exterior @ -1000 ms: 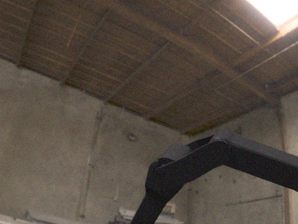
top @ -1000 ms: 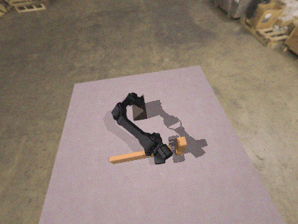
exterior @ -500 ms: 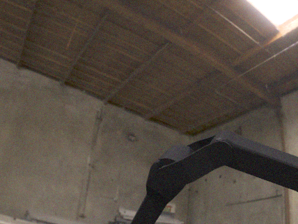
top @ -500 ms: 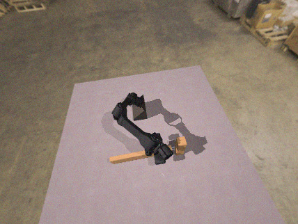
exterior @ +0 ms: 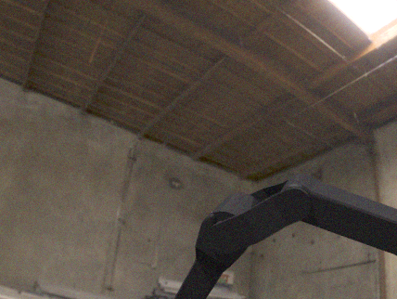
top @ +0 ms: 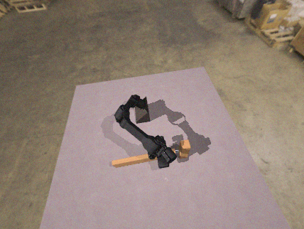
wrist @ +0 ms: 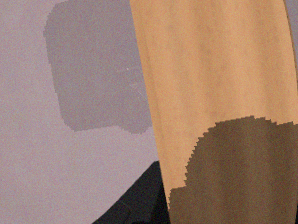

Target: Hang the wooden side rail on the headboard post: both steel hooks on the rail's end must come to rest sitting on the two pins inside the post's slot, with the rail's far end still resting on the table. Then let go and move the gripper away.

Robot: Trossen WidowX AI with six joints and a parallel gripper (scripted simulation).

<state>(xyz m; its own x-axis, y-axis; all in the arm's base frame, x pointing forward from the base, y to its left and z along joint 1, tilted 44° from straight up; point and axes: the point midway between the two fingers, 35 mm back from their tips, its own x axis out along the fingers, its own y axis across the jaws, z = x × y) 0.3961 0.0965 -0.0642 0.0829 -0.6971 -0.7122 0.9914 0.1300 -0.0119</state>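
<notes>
My gripper tip is 1 cm past the headboard post, 14 cm to the right of it and 4 cm below it.
</notes>
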